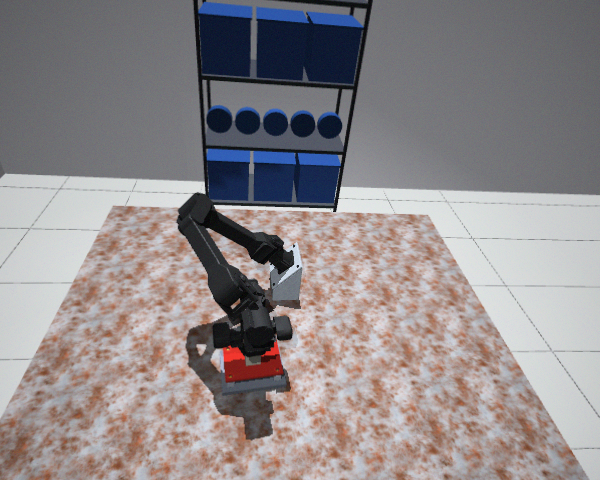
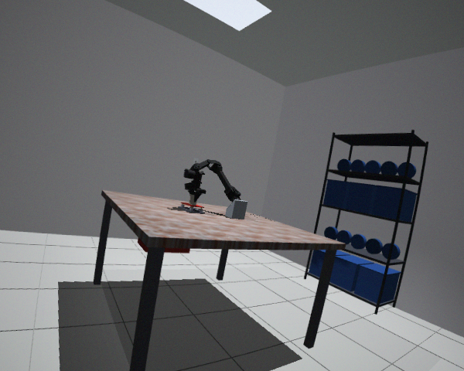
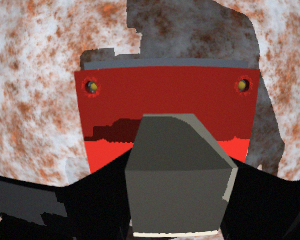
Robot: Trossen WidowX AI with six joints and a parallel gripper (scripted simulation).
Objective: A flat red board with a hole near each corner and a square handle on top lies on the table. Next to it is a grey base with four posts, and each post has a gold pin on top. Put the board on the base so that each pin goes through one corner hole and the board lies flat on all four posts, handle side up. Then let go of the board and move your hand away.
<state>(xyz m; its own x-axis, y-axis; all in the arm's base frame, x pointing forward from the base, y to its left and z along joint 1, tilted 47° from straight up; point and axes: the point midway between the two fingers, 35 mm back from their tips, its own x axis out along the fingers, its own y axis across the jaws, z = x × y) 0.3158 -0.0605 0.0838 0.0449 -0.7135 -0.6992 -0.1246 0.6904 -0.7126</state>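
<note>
Now: gripper tip 1 cm above the red board. Also, from my gripper tip: grey base (6 cm below).
</note>
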